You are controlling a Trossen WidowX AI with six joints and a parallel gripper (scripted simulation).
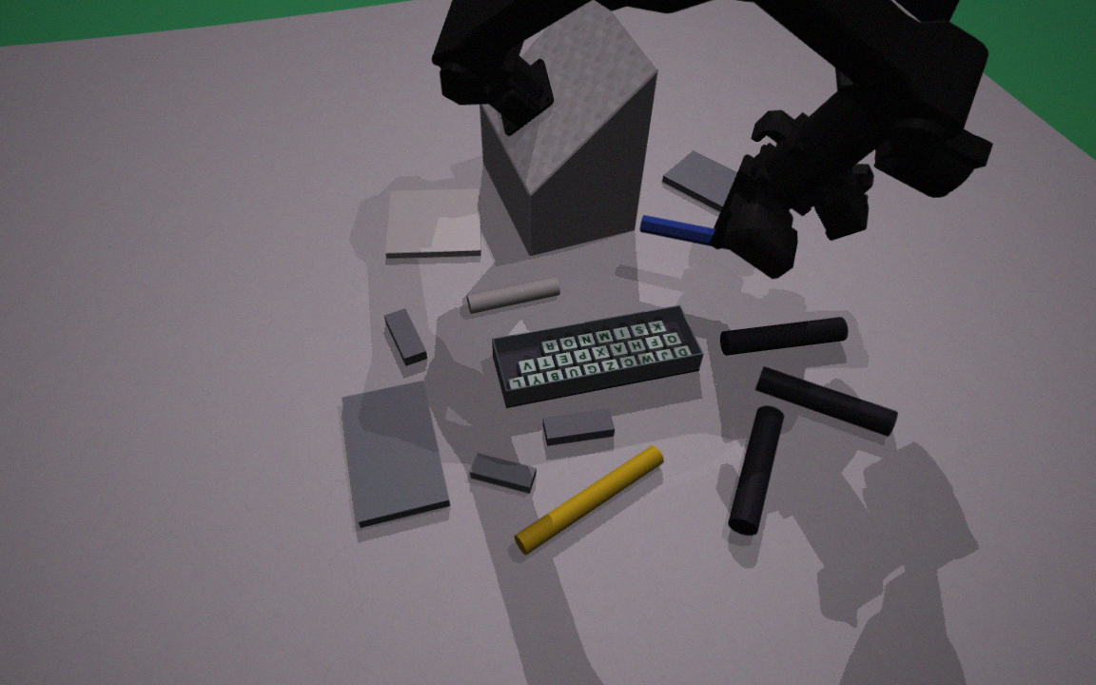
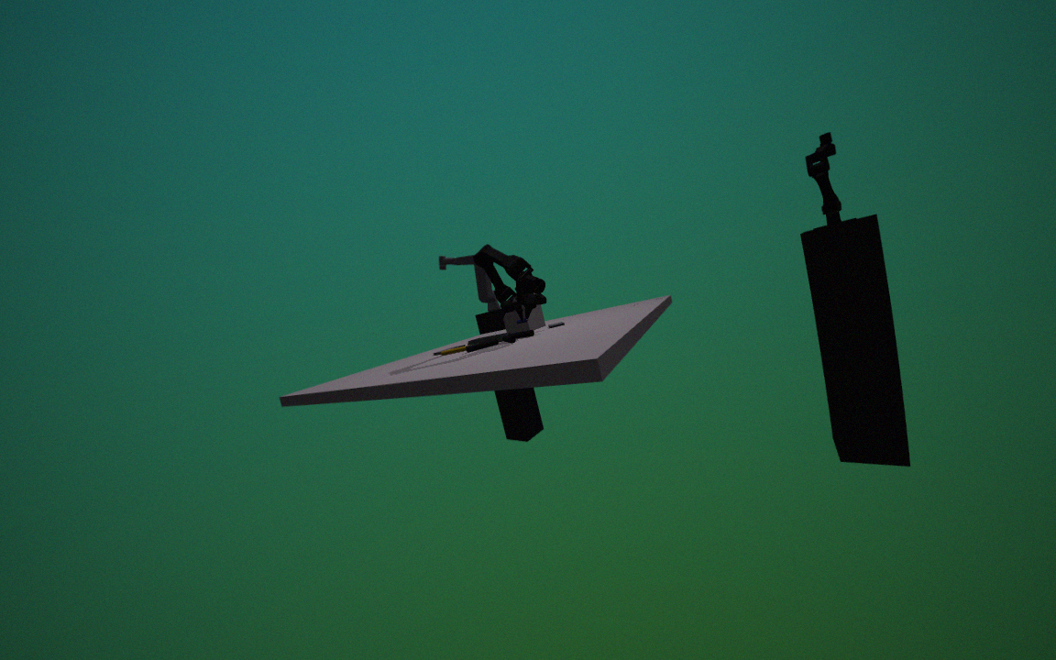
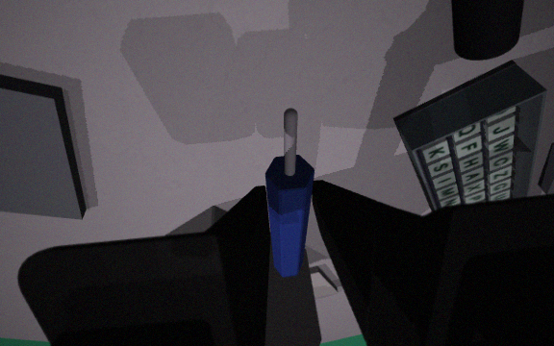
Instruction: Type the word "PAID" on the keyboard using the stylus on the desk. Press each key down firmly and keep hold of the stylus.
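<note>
Now: the grey slab 14 cm behind my gripper tip, 6 cm to the left of it and 5 cm below it. From my gripper tip the other things lie so: stylus (right at my gripper tip); then yellow cylinder (24 cm ahead, 18 cm to the right, 5 cm below); then pale cylinder (21 cm to the right, 5 cm below).
</note>
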